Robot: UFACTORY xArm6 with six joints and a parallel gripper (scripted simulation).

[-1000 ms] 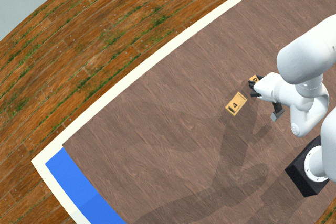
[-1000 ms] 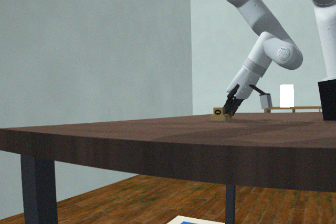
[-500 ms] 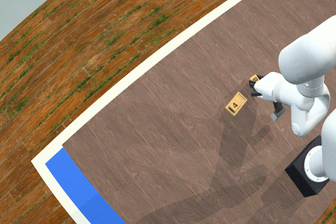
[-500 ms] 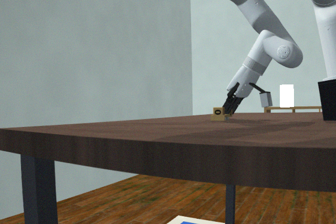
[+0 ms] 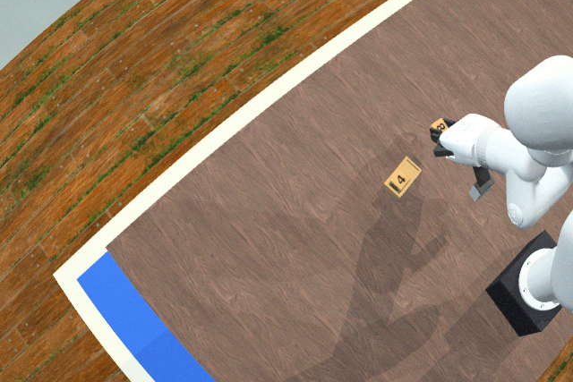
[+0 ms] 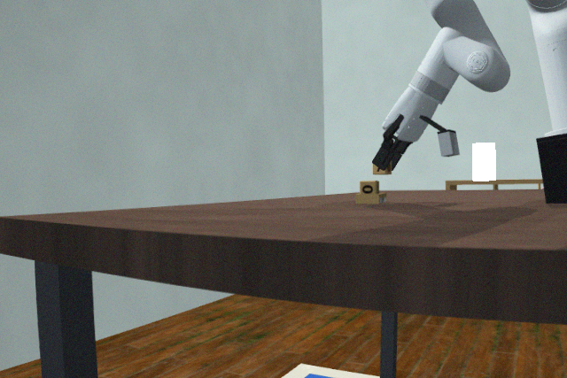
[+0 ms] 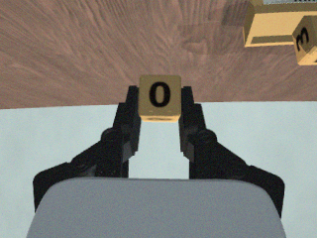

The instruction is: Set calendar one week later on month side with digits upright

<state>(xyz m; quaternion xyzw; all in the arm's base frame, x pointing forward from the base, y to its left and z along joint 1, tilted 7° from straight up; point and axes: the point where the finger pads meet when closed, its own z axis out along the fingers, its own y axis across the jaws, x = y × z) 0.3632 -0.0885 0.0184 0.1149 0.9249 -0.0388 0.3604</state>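
Now: hand 1 cm short of the tray, 10 cm to the right of it and 8 cm above it. Also, from my hand: wooden cube 1 cm ahead, 2 cm below.
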